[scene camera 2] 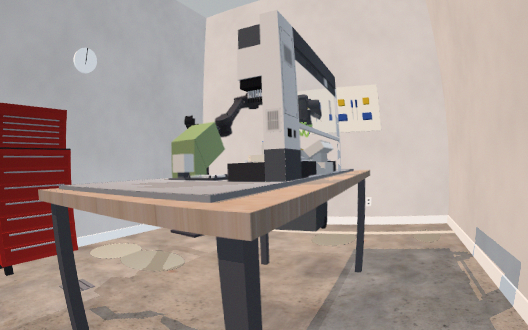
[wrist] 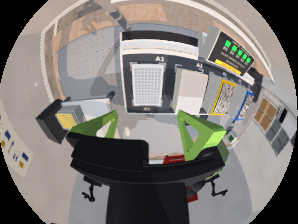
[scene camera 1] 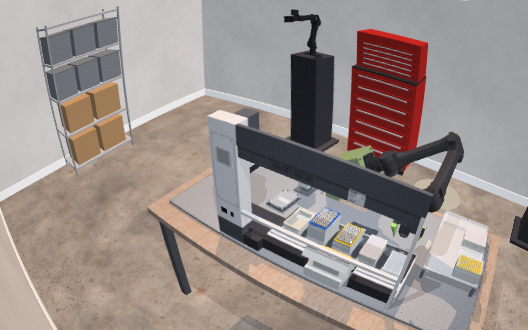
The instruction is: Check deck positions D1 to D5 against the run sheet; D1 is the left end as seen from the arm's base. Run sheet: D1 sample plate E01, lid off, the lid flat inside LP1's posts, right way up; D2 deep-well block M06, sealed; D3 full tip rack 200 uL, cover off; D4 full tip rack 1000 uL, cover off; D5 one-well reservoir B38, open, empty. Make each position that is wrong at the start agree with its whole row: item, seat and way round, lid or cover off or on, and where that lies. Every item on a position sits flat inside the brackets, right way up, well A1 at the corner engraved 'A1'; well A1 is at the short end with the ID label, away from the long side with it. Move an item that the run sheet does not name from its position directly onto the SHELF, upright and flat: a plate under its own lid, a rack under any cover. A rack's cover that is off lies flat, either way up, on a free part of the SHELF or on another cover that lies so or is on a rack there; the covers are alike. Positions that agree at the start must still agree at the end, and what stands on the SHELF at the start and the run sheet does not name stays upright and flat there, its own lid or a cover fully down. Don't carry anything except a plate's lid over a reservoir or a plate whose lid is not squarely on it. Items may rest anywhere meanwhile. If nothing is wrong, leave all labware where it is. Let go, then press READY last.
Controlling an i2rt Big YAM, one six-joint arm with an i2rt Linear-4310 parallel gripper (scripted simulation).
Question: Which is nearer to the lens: the deep-well block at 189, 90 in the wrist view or the yellow-framed tip rack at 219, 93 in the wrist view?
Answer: The deep-well block.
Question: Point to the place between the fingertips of my gripper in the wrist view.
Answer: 147, 113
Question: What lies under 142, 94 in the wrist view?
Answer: A sample plate.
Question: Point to a white tower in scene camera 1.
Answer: At 221, 122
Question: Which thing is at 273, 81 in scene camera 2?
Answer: A white tower.
